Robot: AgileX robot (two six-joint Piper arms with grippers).
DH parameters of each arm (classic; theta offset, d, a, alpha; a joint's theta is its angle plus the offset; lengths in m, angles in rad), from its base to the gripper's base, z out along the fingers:
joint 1: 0 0.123 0 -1.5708
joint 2: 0.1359 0 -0.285 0
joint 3: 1.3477 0 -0.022 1.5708
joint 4: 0 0.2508 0 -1.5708
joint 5: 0 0 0.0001 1.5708
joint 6: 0 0.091 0 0
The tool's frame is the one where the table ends.
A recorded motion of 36 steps. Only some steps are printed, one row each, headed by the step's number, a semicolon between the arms.
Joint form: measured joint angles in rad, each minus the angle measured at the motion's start. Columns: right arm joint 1, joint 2, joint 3, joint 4, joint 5, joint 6; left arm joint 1, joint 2, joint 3, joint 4, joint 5, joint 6.
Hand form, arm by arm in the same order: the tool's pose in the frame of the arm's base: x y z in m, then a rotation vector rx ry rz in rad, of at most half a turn. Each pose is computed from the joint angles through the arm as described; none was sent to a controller.
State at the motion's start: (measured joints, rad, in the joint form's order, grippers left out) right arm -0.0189 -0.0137 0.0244 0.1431 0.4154 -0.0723; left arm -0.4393 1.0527 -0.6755 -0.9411 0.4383 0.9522
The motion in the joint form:
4: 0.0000 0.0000 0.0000 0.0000 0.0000 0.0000; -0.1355 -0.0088 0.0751 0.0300 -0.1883 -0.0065
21: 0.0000 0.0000 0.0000 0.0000 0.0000 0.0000; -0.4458 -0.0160 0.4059 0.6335 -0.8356 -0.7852
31: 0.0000 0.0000 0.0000 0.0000 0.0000 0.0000; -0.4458 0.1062 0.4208 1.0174 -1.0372 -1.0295
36: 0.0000 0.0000 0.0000 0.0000 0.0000 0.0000; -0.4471 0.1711 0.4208 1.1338 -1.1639 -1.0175
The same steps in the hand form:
4: 0.0514 0.0043 0.1689 0.0350 1.9059 0.0819; 0.1681 -0.1302 0.2759 0.7647 1.9710 -0.5217
21: 0.0514 0.0043 0.1689 0.0350 1.9059 0.0819; 0.1252 -0.1362 0.2184 0.6372 1.7999 -0.5783
31: 0.0514 0.0043 0.1689 0.0350 1.9059 0.0819; 0.1228 -0.1563 0.2095 0.8057 1.6567 -0.6774
36: 0.0514 0.0043 0.1689 0.0350 1.9059 0.0819; 0.1211 -0.1667 0.2071 0.9143 1.5357 -0.6979

